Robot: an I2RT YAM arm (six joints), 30 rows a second.
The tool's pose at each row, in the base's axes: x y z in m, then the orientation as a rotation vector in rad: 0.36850, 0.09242, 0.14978, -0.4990, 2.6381, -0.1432; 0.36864, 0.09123, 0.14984, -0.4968, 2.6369, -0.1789; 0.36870, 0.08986, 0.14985, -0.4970, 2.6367, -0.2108; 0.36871, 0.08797, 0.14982, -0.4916, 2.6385, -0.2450; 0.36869, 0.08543, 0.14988, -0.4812, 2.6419, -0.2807; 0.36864, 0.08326, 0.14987, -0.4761, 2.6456, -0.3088; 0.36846, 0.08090, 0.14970, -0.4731, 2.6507, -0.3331; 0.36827, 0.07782, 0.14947, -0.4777, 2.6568, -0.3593; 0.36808, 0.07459, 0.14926, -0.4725, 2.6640, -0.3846; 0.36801, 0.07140, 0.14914, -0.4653, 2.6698, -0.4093
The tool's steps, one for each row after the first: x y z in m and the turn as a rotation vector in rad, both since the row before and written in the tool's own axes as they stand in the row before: 0.00030, -0.00116, 0.00003, 0.0251, 0.0050, -0.0045; 0.00046, -0.00129, 0.00008, 0.0217, 0.0059, -0.0055; 0.00072, -0.00174, 0.00015, 0.0238, 0.0081, -0.0018; 0.00096, -0.00235, 0.00017, 0.0253, 0.0099, 0.0015; 0.00086, -0.00198, 0.00024, 0.0190, 0.0092, -0.0010; 0.00110, -0.00206, 0.00040, 0.0157, 0.0101, -0.0018; 0.00140, -0.00269, 0.00060, 0.0152, 0.0121, -0.0075; 0.00147, -0.00281, 0.00067, 0.0160, 0.0126, -0.0004; 0.00131, -0.00283, 0.00070, 0.0162, 0.0112, 0.0011
